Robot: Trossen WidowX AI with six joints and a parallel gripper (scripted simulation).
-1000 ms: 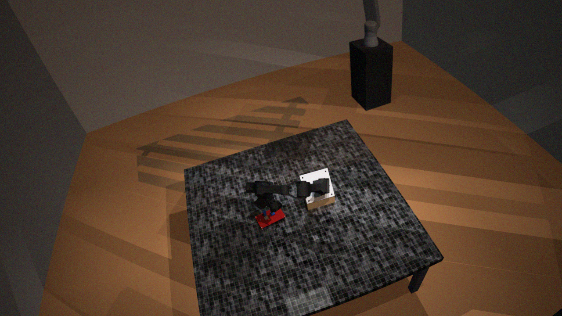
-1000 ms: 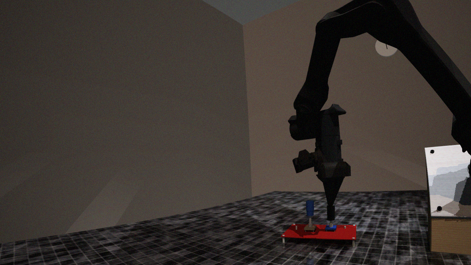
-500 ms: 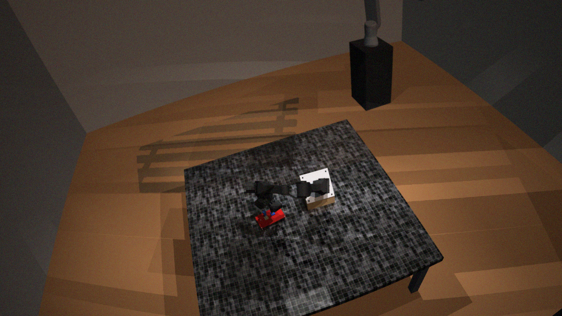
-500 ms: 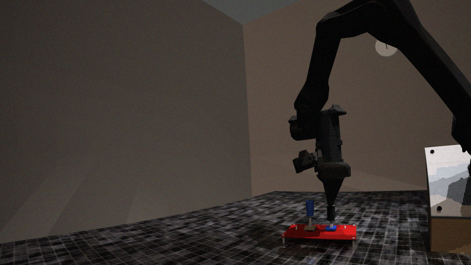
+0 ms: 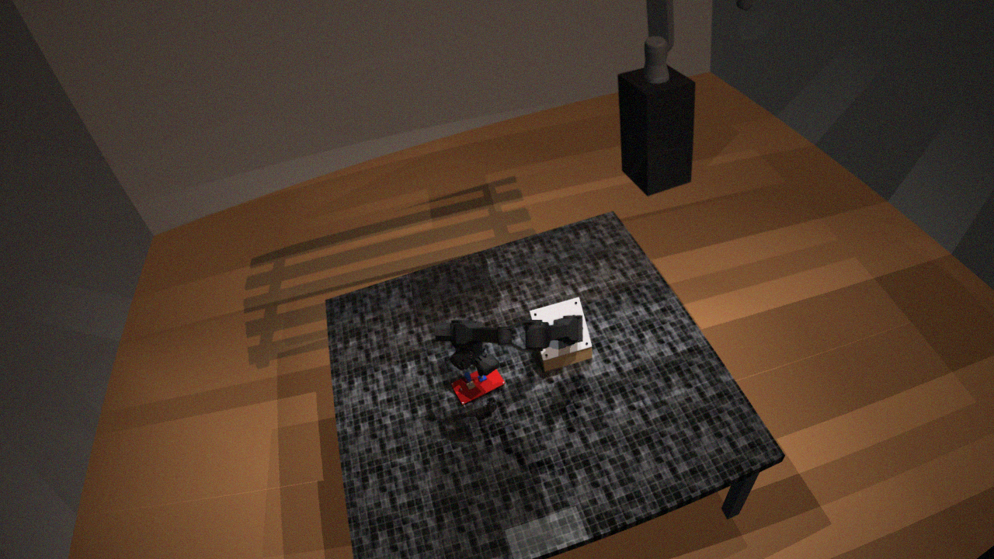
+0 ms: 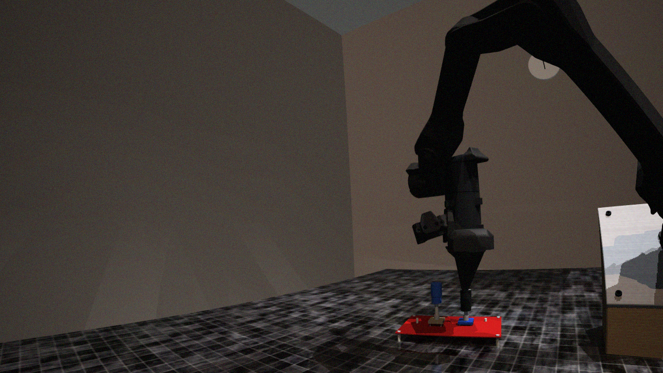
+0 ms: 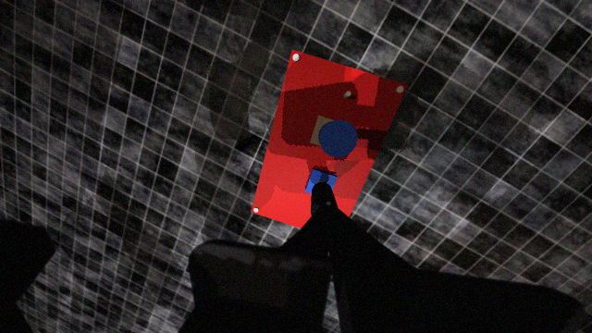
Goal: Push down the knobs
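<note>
Right now the blue knob is 4 cm ahead of my gripper tip and 2 cm to the left of it.
</note>
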